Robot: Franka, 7 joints.
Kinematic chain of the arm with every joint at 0, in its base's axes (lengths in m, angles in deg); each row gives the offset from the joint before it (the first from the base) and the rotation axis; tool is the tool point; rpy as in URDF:
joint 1: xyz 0 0 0.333 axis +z
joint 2: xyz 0 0 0 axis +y
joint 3: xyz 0 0 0.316 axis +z
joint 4: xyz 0.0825 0 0 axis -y
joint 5: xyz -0.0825 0 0.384 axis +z
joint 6: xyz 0 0 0 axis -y
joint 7: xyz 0.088 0 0 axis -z
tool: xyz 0 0 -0.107 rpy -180 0 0
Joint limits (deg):
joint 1: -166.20..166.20
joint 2: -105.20..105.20
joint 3: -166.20..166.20
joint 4: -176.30..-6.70
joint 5: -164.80..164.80
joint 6: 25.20..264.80
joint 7: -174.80..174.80
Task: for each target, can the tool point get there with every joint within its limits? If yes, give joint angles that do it. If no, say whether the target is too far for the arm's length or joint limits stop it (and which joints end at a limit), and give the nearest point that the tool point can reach.
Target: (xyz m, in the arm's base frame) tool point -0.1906 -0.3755 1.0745
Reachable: yes | joints -109.63 16.58 -22.19 -20.54 -108.89 150.16 -104.77
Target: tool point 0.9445 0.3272 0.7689
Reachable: no: too far | nearest point 0.7430 0.2574 0.6759 | short by 0.233 m
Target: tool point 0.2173 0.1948 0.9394
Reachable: yes | joints 92.75 -18.52 -44.49 -56.84 43.92 54.19 127.15
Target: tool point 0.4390 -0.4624 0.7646
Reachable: yes | joints 94.60 -49.93 -103.95 -45.64 -115.26 199.34 9.90
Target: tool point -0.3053 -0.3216 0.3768
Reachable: yes | joints 71.83 -9.71 136.60 -126.45 -111.95 229.32 -92.16
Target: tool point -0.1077 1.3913 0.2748
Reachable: no: too far | nearest point -0.0662 0.8546 0.2973 | short by 0.539 m
